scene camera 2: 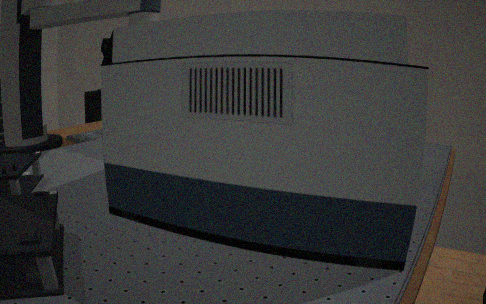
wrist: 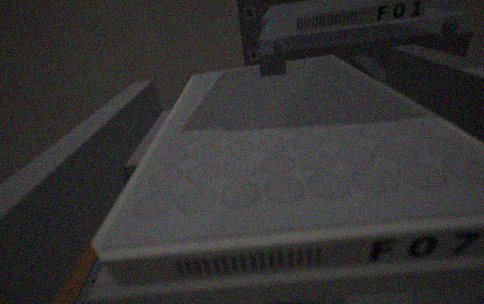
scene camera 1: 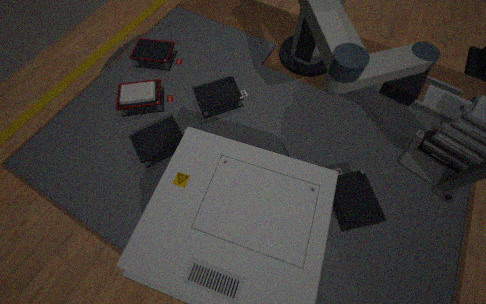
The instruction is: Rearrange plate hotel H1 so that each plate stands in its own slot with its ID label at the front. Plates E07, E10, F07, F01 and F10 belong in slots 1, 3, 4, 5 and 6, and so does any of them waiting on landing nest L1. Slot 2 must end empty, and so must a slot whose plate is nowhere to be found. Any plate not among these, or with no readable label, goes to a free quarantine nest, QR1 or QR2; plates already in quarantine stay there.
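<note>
My gripper is shut on plate F07, a pale, level plate whose label faces the wrist camera. In the wrist view, one finger shows on each side of it. Plate F01 sits in hotel H1, label forward, beyond and above the held plate. A shadow covers the far part of F07, and a small dark hotel tab overlaps its far edge. Several stacked plates show in the hotel; their labels and slot numbers are unreadable. One red-rimmed quarantine nest is empty; the other holds a white plate.
A large white instrument stands in the middle of the grey table mat. Black nests or stands stand around it. The arm's column rises behind. Which one is L1 cannot be told.
</note>
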